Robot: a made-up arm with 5 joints.
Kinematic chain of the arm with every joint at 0, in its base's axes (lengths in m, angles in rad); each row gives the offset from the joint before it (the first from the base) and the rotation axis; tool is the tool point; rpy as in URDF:
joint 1: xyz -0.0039 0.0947 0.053 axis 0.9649 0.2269 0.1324
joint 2: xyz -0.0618 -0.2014 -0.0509 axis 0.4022 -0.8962 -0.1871
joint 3: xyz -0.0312 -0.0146 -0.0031 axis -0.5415 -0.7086 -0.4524
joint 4: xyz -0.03 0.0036 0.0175 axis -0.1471 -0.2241 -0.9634
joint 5: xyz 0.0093 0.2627 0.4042 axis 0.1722 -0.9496 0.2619
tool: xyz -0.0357 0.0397 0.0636 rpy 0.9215 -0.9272 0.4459
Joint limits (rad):
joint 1: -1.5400..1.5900
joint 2: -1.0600..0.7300
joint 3: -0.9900..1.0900
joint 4: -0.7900..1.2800
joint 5: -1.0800..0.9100
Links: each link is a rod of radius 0.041 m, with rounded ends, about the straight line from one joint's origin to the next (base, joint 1, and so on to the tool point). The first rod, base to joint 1, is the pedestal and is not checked.
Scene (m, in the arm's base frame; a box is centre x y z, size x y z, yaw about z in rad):
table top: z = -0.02
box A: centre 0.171 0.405 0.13 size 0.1 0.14 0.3 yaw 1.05
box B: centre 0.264 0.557 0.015 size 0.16 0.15 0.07 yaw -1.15
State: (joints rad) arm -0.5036 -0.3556 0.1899 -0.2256 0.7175
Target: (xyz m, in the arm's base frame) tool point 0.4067 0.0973 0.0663
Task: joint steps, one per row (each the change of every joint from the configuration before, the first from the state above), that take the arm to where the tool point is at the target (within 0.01 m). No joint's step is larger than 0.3 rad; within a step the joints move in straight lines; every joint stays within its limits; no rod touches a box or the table.
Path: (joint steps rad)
1: -0.0825 0.2897 -0.1386 -0.1715 0.0636
2: -0.0825 0.2897 -0.1386 -0.1715 0.0635
3: -0.0825 0.2897 -0.1386 -0.1715 0.0636
4: 0.0550 -0.2735 -0.1528 0.2463 -0.1452
5: 0.0550 -0.2735 -0.1528 0.2463 -0.1451
6: 0.0550 -0.2735 -0.1529 0.2463 -0.1451
7: 0.0550 -0.2735 -0.1528 0.2463 -0.1451
8: 0.0550 -0.2734 -0.1528 0.2462 -0.1451
9: -0.2655 -0.0687 0.0000 -0.0134 -0.0474
10: -0.2656 -0.0687 0.0000 -0.0134 -0.0475
11: -0.2655 -0.0687 0.0000 -0.0135 -0.0474

